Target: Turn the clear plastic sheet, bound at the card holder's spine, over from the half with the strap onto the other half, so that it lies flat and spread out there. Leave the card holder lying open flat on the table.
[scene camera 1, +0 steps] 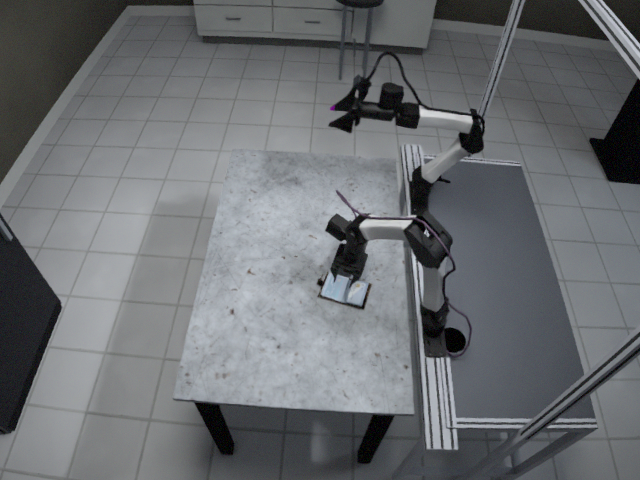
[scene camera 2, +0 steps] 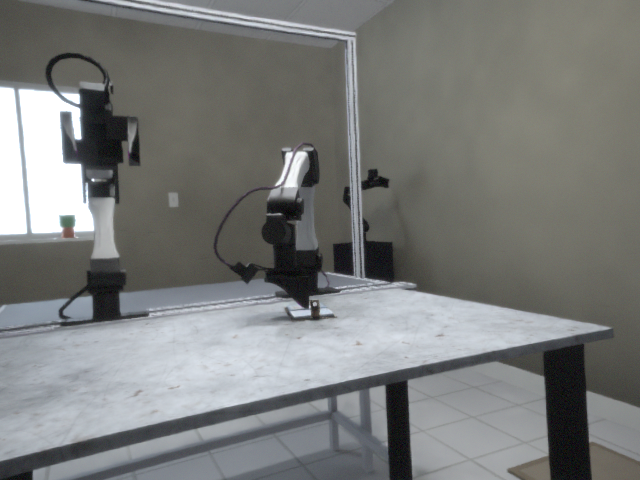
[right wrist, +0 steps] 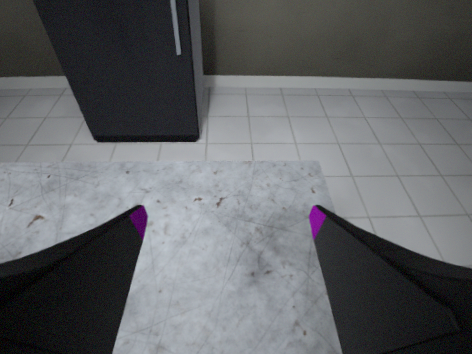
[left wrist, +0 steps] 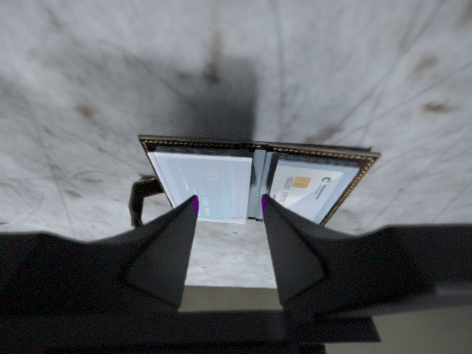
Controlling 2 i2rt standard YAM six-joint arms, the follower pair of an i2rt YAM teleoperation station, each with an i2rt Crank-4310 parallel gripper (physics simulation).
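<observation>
The card holder (scene camera 1: 342, 304) (scene camera 2: 330, 316) (left wrist: 200, 145) lies open on the table, its strap (left wrist: 136, 200) standing out at the left in the left wrist view. The clear plastic sheet (scene camera 1: 334, 288) (left wrist: 220, 172) lies over the half with the strap, over a light blue card. The other half shows a white card with a gold chip (left wrist: 302, 182). My left gripper (left wrist: 230, 197) is open, its tips close above the holder's near edge, one over the sheet and one by the spine; nothing shows between them. My right gripper (scene camera 1: 330, 117) (scene camera 2: 103, 157) (right wrist: 228, 209) is open and empty, high up away from the holder.
The table (scene camera 1: 279, 351) (scene camera 2: 217, 372) (right wrist: 200, 300) carries the holder near its robot side. A metal frame rail (scene camera 1: 439, 397) runs along that side. A dark cabinet (right wrist: 135, 75) stands on the floor beyond the table, and a stool (scene camera 1: 360, 2) stands by the drawers.
</observation>
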